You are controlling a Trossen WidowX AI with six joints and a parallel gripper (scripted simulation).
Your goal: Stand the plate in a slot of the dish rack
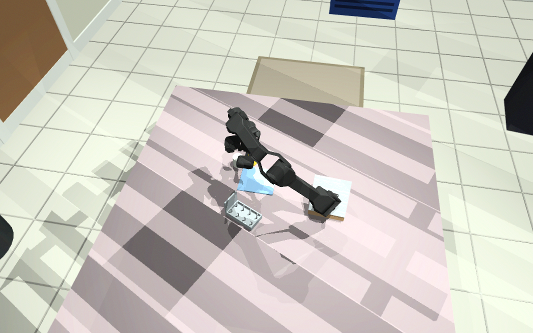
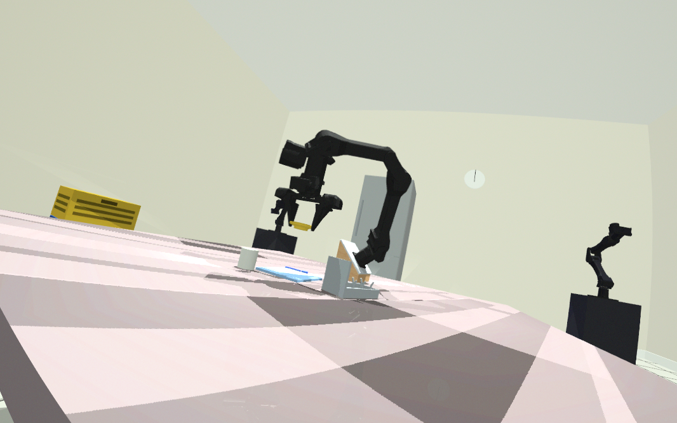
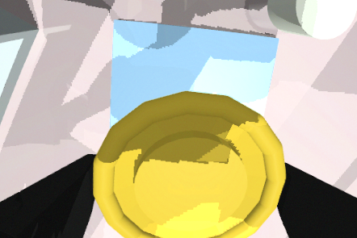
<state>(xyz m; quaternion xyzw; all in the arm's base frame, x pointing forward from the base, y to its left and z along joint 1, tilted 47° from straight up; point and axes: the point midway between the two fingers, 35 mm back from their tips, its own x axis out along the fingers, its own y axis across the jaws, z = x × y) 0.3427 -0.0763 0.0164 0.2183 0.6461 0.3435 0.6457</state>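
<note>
The grey dish rack is 17 cm to the left of my gripper tip, 11 cm below it and 3 cm behind it. Round my gripper tip: yellow plate: 1 cm above; then white cup: 11 cm below, 9 cm ahead, 8 cm to the right.
</note>
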